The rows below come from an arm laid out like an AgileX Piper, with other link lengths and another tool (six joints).
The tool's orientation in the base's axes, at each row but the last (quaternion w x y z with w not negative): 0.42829 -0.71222 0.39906 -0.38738; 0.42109 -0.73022 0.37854 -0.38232; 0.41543 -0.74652 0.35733 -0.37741; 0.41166 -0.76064 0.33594 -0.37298; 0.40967 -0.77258 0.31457 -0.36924; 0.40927 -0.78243 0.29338 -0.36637
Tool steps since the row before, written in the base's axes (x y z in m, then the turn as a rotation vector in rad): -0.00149 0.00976 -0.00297 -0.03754 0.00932 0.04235; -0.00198 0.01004 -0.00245 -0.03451 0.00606 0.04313; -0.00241 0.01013 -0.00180 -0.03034 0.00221 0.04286; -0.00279 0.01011 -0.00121 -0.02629 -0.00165 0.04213; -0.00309 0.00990 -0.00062 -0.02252 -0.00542 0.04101; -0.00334 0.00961 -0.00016 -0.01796 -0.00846 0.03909
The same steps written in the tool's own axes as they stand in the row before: -0.00998 0.00001 0.00259 -0.01381 -0.03298 -0.04485; -0.01020 -0.00093 0.00240 -0.00950 -0.03322 -0.04352; -0.01017 -0.00191 0.00214 -0.00439 -0.03235 -0.04119; -0.01001 -0.00277 0.00191 0.00056 -0.03086 -0.03894; -0.00964 -0.00351 0.00165 0.00518 -0.02883 -0.03689; -0.00922 -0.00407 0.00144 0.00940 -0.02641 -0.03371
